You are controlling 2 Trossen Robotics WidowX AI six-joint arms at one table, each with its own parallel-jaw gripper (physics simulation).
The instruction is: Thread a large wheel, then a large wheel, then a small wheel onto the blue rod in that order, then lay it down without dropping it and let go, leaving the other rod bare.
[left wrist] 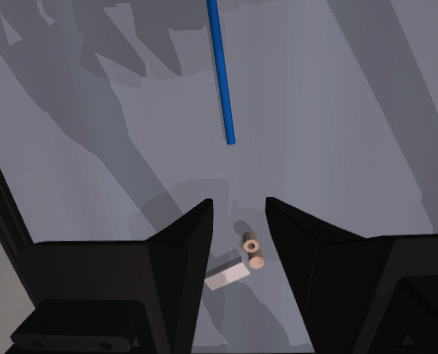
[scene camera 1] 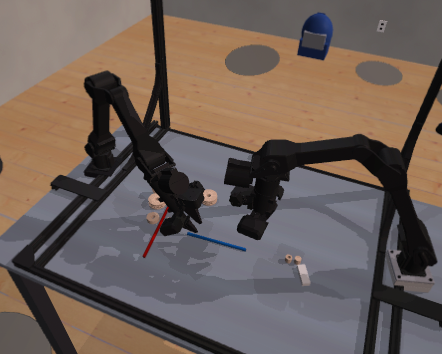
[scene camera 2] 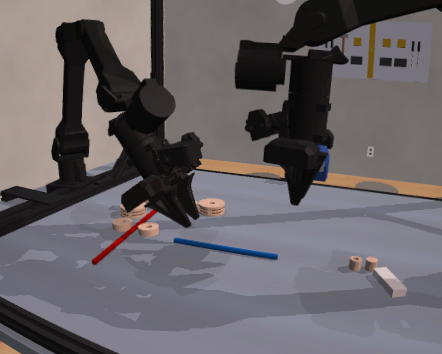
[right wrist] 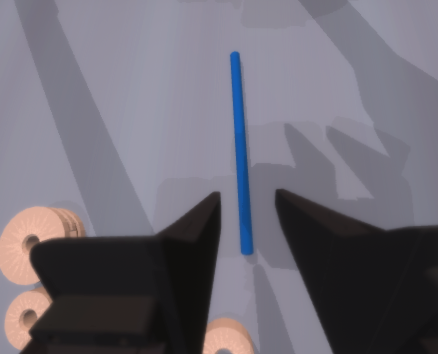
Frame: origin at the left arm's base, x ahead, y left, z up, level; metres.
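Seen in the pictures: left gripper, between the fingertips: (left wrist: 239,205) (scene camera 2: 297,201); right gripper, between the fingertips: (scene camera 1: 198,227) (scene camera 2: 193,222) (right wrist: 247,197); left arm's base, origin of its link: (scene camera 1: 410,265); right arm's base, origin of its link: (scene camera 1: 103,164) (scene camera 2: 72,180).
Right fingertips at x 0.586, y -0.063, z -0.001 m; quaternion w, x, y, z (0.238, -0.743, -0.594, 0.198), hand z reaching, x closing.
Note:
Pixels of each thing's top centre, then the offset from my right fingertips to it.
- blue rod, centre of its top: (right wrist: 240,137) (left wrist: 217,46) (scene camera 2: 223,246) (scene camera 1: 216,240) 0.012 m left, 0.053 m back, 0.035 m down
- right stack, centre of its top: (right wrist: 30,244) (scene camera 2: 211,202) (scene camera 1: 208,195) 0.161 m right, 0.010 m back, 0.024 m down
- left stack, centre of its top: (scene camera 2: 133,205) (scene camera 1: 157,198) 0.123 m right, 0.152 m ahead, 0.024 m down
- red rod, centre of its top: (scene camera 2: 132,227) (scene camera 1: 160,221) 0.039 m right, 0.123 m ahead, 0.035 m down
- white block, centre of its top: (left wrist: 226,277) (scene camera 2: 389,278) (scene camera 1: 303,273) 0.099 m left, 0.301 m back, 0.032 m down
- smaller wheel, centre of its top: (right wrist: 28,319) 0.172 m right, 0.042 m ahead, 0.031 m down
The blue rod (scene camera 1: 216,241) (scene camera 2: 225,248) (left wrist: 222,75) (right wrist: 241,150) lies bare on the table. My right gripper (scene camera 2: 192,221) (right wrist: 247,197) is partly open and empty above the rod's left end; the rod shows between its fingers in the right wrist view. My left gripper (scene camera 2: 295,202) (left wrist: 239,205) is partly open and empty, raised beyond the rod's right end. Large wheels stand in a right stack (scene camera 1: 209,197) (scene camera 2: 212,206) (right wrist: 32,245) and a left stack (scene camera 1: 157,200) (scene camera 2: 132,210). Smaller wheels lie near them: one (scene camera 1: 153,218) (scene camera 2: 122,224) and another (scene camera 2: 148,229). The red rod (scene camera 1: 152,240) (scene camera 2: 117,242) is bare where visible; its far end is hidden.
Two tiny wooden cylinders (scene camera 1: 288,259) (scene camera 2: 371,264) (left wrist: 251,245) stand beside a white block (scene camera 1: 304,275) (scene camera 2: 390,282) (left wrist: 227,276), right of the blue rod in the scene views. In the right wrist view, a smaller wheel (right wrist: 27,320) is partly behind the gripper. Black frame rails (scene camera 1: 125,311) edge the table.

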